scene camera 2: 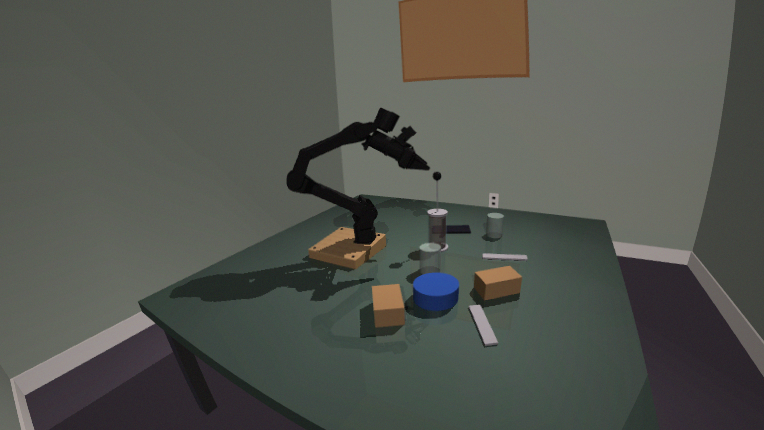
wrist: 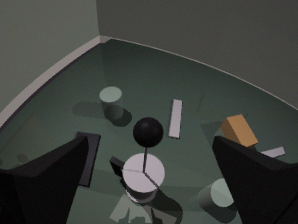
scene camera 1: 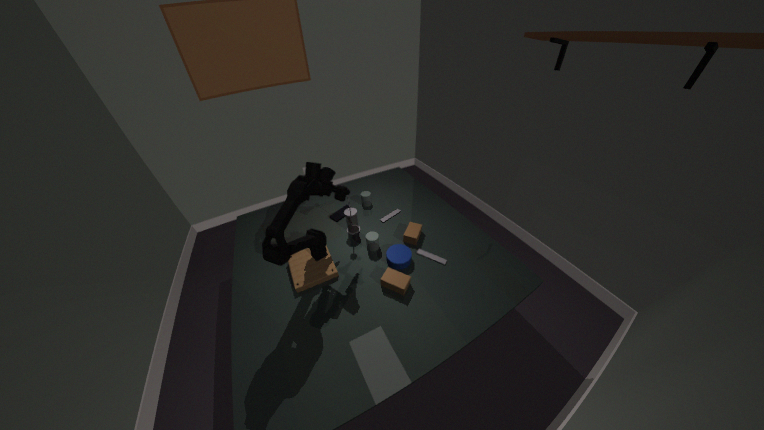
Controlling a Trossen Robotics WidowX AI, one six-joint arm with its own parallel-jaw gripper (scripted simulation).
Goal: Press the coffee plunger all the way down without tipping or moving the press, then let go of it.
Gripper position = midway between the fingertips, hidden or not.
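Observation:
My gripper's open and holding nothing; you'd find the gripper (scene camera 2: 428, 166), and it's there in the wrist view too (wrist: 152, 143). There's also a coffee press (scene camera 2: 437, 218), and the wrist view shows that press as well (wrist: 143, 173). And I can see a blue disc (scene camera 2: 433, 291).

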